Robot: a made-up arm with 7 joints.
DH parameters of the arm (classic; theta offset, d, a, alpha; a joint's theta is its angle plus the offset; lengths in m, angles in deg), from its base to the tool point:
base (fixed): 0 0.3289 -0.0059 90
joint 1: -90 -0.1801 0.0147 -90
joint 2: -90 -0.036 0.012 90
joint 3: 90 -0.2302 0.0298 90
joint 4: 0 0.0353 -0.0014 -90
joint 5: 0 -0.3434 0.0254 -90
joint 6: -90 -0.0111 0.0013 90
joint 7: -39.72 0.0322 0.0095 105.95
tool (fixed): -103.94 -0.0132 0 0
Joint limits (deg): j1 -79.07..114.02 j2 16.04..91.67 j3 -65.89..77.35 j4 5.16..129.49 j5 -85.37..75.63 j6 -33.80..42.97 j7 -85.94..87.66
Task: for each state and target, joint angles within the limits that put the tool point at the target. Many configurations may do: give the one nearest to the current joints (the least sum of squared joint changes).
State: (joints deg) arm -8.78 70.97 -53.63 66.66 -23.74 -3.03 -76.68
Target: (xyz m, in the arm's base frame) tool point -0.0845 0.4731 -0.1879
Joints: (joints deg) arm -8.00 51.58 -65.89 31.32 -23.96 -31.26 -85.94
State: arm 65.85 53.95 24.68 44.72 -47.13 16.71 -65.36
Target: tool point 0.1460 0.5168 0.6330
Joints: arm 97.01 56.32 18.07 67.42 -45.49 13.64 -66.72
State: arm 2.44 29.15 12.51 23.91 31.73 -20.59 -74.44
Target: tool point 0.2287 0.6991 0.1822
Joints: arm 31.80 67.56 20.87 18.04 31.31 -33.80 -84.17
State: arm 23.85 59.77 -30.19 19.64 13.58 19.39 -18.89
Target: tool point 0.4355 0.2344 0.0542
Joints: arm 40.72 29.89 -32.92 46.74 14.63 23.03 -19.34
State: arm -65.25 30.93 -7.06 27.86 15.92 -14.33 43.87
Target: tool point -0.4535 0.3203 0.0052
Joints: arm -69.68 23.72 -9.50 30.74 16.04 -12.12 43.03
